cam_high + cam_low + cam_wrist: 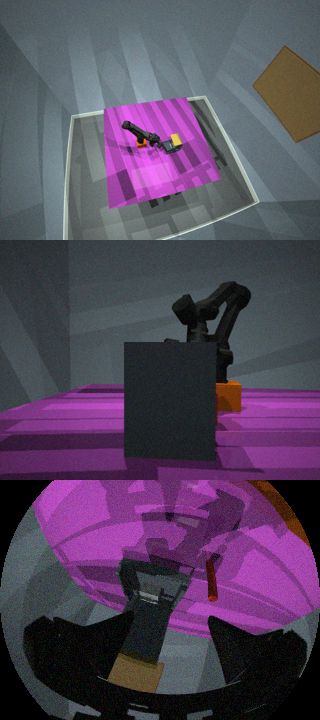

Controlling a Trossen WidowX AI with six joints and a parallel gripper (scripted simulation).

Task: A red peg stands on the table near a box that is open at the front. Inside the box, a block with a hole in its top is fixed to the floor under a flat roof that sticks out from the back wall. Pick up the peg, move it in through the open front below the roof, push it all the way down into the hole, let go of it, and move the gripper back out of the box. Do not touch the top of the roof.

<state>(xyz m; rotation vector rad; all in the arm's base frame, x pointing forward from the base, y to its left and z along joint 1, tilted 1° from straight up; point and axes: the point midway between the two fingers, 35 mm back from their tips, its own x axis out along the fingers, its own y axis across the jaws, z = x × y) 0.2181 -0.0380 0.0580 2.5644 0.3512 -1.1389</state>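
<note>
Now: the red peg 80 mm below my gripper tip, 50 mm to the left of it and 20 mm behind it. From my gripper tip the other things lie so: dark back wall: 210 mm ahead, 10 mm to the right, 10 mm below; then yellow roof: 160 mm ahead, 80 mm above, 20 mm to the right.
</note>
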